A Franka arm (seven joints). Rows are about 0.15 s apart.
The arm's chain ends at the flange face. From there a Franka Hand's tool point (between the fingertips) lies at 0.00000 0.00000 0.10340 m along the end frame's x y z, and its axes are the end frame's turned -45 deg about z.
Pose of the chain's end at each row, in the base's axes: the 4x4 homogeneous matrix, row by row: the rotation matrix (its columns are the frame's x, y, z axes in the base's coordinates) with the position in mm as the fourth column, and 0 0 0 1 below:
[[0.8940 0.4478 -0.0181 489.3], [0.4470 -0.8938 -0.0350 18.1], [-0.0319 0.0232 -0.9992 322.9], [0 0 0 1]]
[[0.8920 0.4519 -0.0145 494.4], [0.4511 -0.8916 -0.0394 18.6], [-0.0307 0.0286 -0.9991 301.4], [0 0 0 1]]
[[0.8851 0.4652 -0.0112 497.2], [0.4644 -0.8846 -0.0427 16.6], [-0.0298 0.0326 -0.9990 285.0], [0 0 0 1]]
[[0.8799 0.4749 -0.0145 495.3], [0.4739 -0.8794 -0.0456 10.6], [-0.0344 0.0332 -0.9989 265.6], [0 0 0 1]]
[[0.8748 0.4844 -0.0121 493.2], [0.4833 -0.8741 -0.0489 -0.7], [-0.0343 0.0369 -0.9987 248.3], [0 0 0 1]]
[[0.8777 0.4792 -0.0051 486.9], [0.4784 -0.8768 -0.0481 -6.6], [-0.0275 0.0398 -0.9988 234.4], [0 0 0 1]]
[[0.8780 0.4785 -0.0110 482.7], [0.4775 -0.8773 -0.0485 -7.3], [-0.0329 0.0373 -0.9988 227.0], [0 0 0 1]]
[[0.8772 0.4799 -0.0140 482.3], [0.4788 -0.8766 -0.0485 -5.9], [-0.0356 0.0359 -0.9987 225.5], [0 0 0 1]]
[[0.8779 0.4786 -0.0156 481.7], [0.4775 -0.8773 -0.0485 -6.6], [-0.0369 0.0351 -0.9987 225.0], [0 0 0 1]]
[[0.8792 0.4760 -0.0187 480.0], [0.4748 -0.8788 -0.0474 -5.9], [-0.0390 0.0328 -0.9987 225.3], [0 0 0 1]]
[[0.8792 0.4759 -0.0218 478.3], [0.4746 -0.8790 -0.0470 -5.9], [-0.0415 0.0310 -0.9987 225.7], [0 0 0 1]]
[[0.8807 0.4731 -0.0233 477.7], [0.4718 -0.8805 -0.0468 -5.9], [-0.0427 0.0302 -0.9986 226.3], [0 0 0 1]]
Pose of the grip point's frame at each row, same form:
[[0.3155 0.9488 -0.0181 487.4], [0.9481 -0.3159 -0.0350 14.5], [-0.0390 -0.0062 -0.9992 219.6], [0 0 0 1]]
[[0.3112 0.9503 -0.0145 492.9], [0.9494 -0.3115 -0.0394 14.5], [-0.0419 -0.0015 -0.9991 198.1], [0 0 0 1]]
[[0.2969 0.9548 -0.0112 496.0], [0.9539 -0.2971 -0.0427 12.2], [-0.0441 0.0020 -0.9990 181.7], [0 0 0 1]]
[[0.2864 0.9580 -0.0145 493.8], [0.9569 -0.2867 -0.0456 5.9], [-0.0478 -0.0008 -0.9989 162.3], [0 0 0 1]]
[[0.2761 0.9611 -0.0121 491.9], [0.9598 -0.2763 -0.0489 -5.8], [-0.0503 0.0018 -0.9987 145.0], [0 0 0 1]]
[[0.2818 0.9595 -0.0051 486.4], [0.9583 -0.2817 -0.0481 -11.6], [-0.0476 0.0087 -0.9988 131.1], [0 0 0 1]]
[[0.2825 0.9592 -0.0110 481.6], [0.9580 -0.2827 -0.0485 -12.3], [-0.0496 0.0031 -0.9988 123.7], [0 0 0 1]]
[[0.2809 0.9596 -0.0140 480.9], [0.9584 -0.2813 -0.0485 -10.9], [-0.0506 0.0002 -0.9987 122.2], [0 0 0 1]]
[[0.2823 0.9592 -0.0156 480.1], [0.9580 -0.2827 -0.0485 -11.6], [-0.0509 -0.0013 -0.9987 121.7], [0 0 0 1]]
[[0.2851 0.9583 -0.0187 478.1], [0.9571 -0.2857 -0.0474 -10.8], [-0.0508 -0.0044 -0.9987 122.0], [0 0 0 1]]
[[0.2852 0.9582 -0.0218 476.0], [0.9571 -0.2860 -0.0470 -10.8], [-0.0513 -0.0074 -0.9987 122.4], [0 0 0 1]]
[[0.2882 0.9573 -0.0233 475.3], [0.9562 -0.2890 -0.0468 -10.7], [-0.0515 -0.0088 -0.9986 123.0], [0 0 0 1]]

